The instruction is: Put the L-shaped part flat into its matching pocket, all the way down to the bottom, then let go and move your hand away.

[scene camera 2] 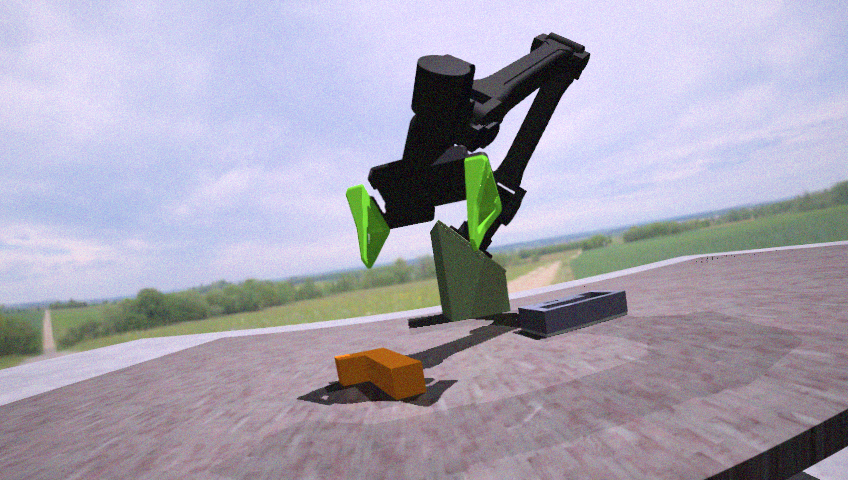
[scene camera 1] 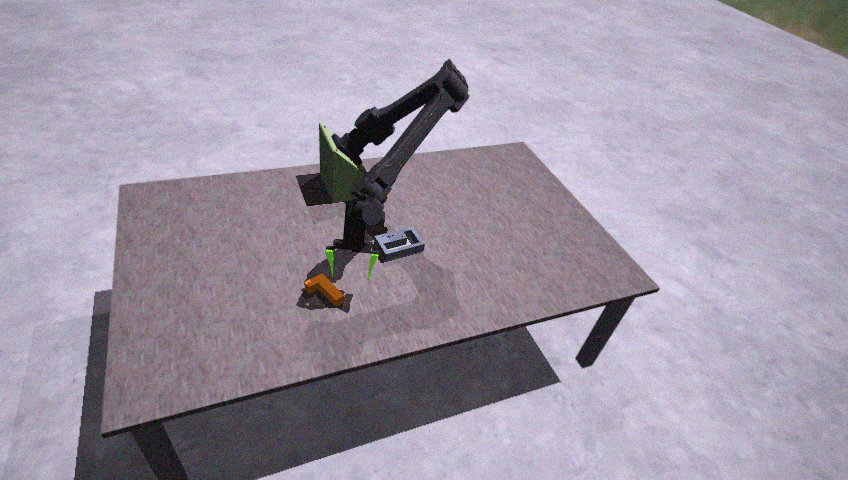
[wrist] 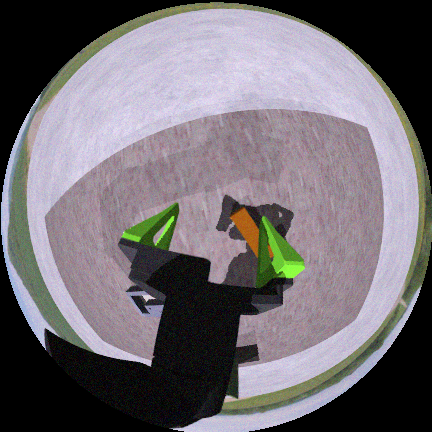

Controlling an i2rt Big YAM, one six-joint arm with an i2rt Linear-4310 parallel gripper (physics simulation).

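Places are measured from the arm's base along level axes (x up, y back, z right), in millimetres.
Where they show: gripper, between the fingertips: (scene camera 2: 417,256) (scene camera 1: 350,277) (wrist: 219,212); arm's base, origin of its link: (scene camera 2: 465,248) (scene camera 1: 345,151).
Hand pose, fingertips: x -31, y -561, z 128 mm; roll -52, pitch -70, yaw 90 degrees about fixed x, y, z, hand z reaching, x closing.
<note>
Things, the pixels of their centre, and the offset from my fingertips. Level surfaces: height alone.
- orange L-shaped part, middle of its body: (scene camera 2: 375,373) (wrist: 258,230) (scene camera 1: 324,292) dz +59, dx -110, dy +60 mm
- blue-grey tray with the pocket, middle of its body: (scene camera 2: 572,311) (wrist: 153,300) (scene camera 1: 399,243) dz -219, dx -106, dy +201 mm
- table, height of its surface: dx -125 mm
The orange L-shaped part (scene camera 1: 326,289) (scene camera 2: 406,381) (wrist: 244,225) lies on the table and looks roughly flat, outside the pocket. In the wrist view, one finger hides some of it. The blue-grey tray with the pocket (scene camera 1: 402,255) (scene camera 2: 577,315) (wrist: 152,309) stands apart from it, to the right in both scene views; my gripper's body partly covers it in the wrist view. My gripper (scene camera 1: 351,276) (scene camera 2: 422,258) (wrist: 219,212) is wide open and empty, pointing down. Its green fingers are well above the table and the part.
A green slanted panel (scene camera 1: 340,169) (scene camera 2: 470,288) stands upright on the table (scene camera 1: 208,249) (scene camera 2: 208,428) (wrist: 330,165), behind the part and tray. The arm (scene camera 1: 410,139) (scene camera 2: 535,118) reaches over from the back. The table's front edge lies beyond the part from the arm.
</note>
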